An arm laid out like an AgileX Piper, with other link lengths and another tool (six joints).
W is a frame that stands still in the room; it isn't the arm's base.
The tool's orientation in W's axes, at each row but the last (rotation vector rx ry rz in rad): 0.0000, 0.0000, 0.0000; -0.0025, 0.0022, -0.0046; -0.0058, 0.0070, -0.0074; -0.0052, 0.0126, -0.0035; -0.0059, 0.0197, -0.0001; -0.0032, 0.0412, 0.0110; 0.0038, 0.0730, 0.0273; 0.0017, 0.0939, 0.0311
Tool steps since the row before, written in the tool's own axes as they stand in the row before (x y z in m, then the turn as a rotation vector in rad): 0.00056, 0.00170, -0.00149, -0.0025, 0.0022, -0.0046; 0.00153, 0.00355, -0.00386, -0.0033, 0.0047, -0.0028; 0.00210, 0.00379, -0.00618, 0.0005, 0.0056, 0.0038; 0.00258, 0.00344, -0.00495, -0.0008, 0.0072, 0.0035; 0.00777, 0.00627, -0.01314, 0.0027, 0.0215, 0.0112; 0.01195, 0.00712, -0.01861, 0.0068, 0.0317, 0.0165; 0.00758, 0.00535, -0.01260, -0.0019, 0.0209, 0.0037; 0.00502, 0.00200, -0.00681, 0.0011, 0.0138, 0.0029
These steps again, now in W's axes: 0.00056, 0.00170, -0.00149, -0.0025, 0.0022, -0.0046; 0.00154, 0.00353, -0.00387, -0.0033, 0.0047, -0.0028; 0.00208, 0.00374, -0.00622, 0.0006, 0.0056, 0.0038; 0.00253, 0.00341, -0.00500, -0.0007, 0.0072, 0.0035; 0.00751, 0.00619, -0.01333, 0.0029, 0.0216, 0.0110; 0.01109, 0.00719, -0.01911, 0.0071, 0.0318, 0.0161; 0.00649, 0.00559, -0.01309, -0.0022, 0.0208, 0.0039; 0.00429, 0.00216, -0.00724, 0.0009, 0.0138, 0.0028
